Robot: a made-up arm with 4 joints.
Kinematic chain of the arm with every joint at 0, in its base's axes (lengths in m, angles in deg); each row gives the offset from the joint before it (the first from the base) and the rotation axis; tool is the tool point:
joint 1: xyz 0 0 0.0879 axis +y
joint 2: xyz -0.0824 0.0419 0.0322 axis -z
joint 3: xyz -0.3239 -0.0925 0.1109 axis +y
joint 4: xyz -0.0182 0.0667 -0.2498 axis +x
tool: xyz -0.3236 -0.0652 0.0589
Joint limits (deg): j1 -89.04..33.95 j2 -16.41..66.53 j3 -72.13..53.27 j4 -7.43..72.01
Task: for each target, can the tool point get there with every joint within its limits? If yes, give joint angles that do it. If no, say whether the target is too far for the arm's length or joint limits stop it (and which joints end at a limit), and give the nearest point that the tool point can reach.
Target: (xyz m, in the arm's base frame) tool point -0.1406 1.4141 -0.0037
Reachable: no: too far | nearest point -0.4120 0.7090 -0.1805 | short by 0.776 m
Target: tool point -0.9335 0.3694 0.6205
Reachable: no: too far | nearest point -0.7346 0.2936 0.5070 | short by 0.241 m
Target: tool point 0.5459 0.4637 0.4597
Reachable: no: joint limits stop it (at a limit: joint 1, joint 2, joint 4) | nearest point 0.2959 0.2260 -0.1906 | short by 0.736 m
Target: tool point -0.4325 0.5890 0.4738
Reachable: yes | joints 22.74 56.87 35.86 -0.08
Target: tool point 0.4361 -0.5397 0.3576
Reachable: no: joint limits stop it (at a limit: joint 1, joint 2, joint 3, joint 4) | nearest point 0.2690 -0.0981 -0.1135 | short by 0.667 m
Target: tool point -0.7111 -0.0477 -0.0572
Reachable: yes | joints -1.63 1.71 -8.47 22.25
